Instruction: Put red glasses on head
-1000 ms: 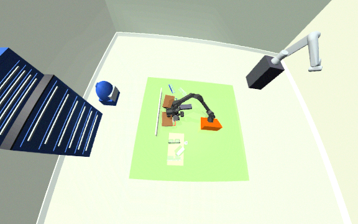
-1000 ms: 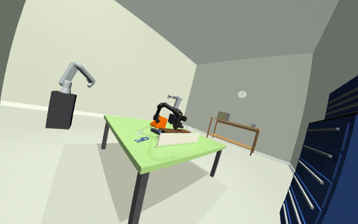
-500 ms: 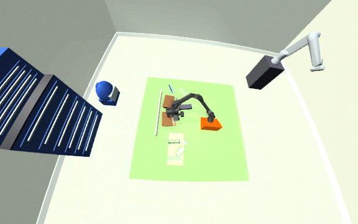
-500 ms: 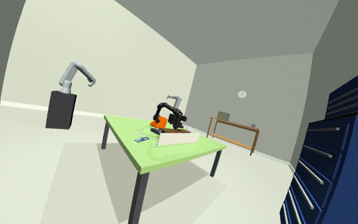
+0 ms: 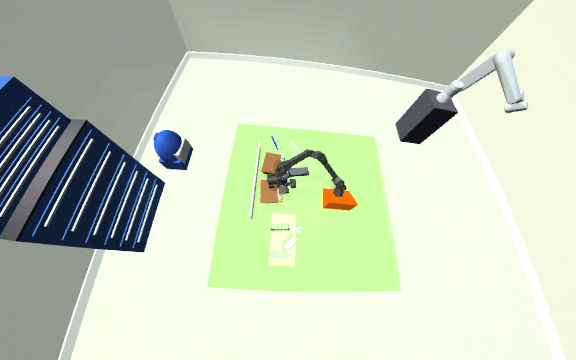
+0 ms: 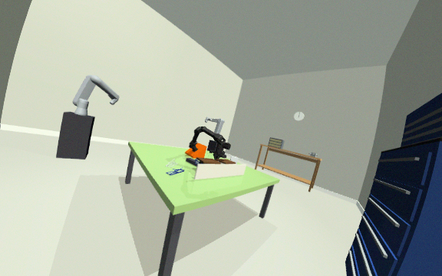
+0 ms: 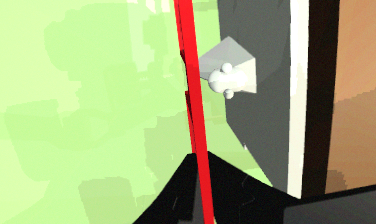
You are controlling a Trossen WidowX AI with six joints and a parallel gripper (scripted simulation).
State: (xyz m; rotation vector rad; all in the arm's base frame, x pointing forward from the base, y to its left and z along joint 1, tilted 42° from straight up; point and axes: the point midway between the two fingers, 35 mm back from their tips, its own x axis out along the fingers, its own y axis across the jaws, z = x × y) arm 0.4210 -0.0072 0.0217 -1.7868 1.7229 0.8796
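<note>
Now: the display head 60 mm ahead of my gripper tip, 40 mm to the left of it and 10 mm below it. Round my gripper tip: white peg: 280 mm to the left, 150 mm behind, 40 mm below; long white panel: 200 mm ahead, 60 mm to the right, 10 mm below; dark case: 170 mm to the right, 120 mm behind, 40 mm below.
</note>
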